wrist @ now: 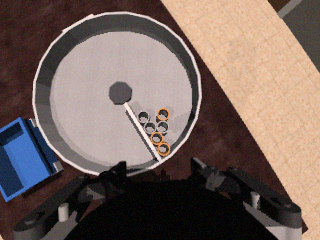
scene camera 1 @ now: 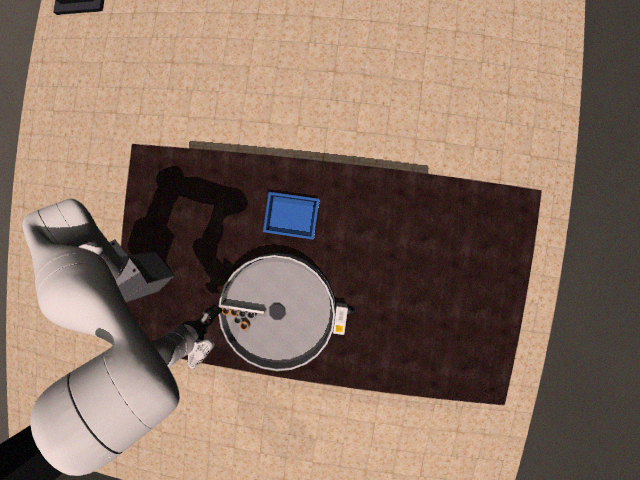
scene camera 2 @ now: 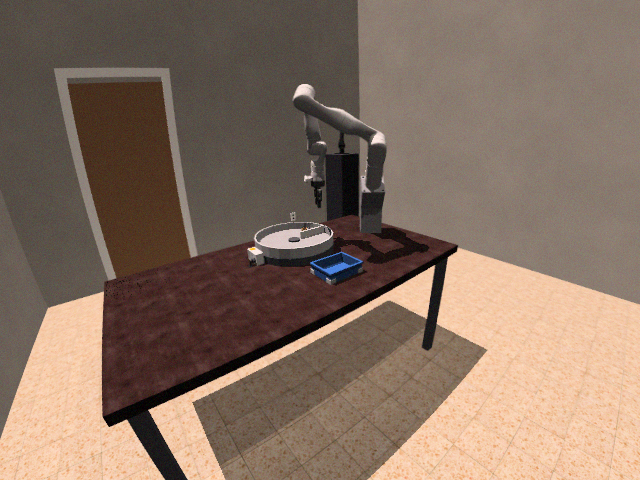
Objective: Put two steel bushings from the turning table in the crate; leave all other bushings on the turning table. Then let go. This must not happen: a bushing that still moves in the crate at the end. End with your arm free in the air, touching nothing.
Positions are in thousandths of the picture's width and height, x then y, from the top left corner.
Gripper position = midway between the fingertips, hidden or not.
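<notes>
The gripper (wrist: 495, 694) is in sight, together with a round grey turning table (scene camera 1: 466, 655). The wrist view also shows the round grey turning table (wrist: 348, 281), and scene camera 2 shows the round grey turning table (scene camera 2: 437, 499) as well.
</notes>
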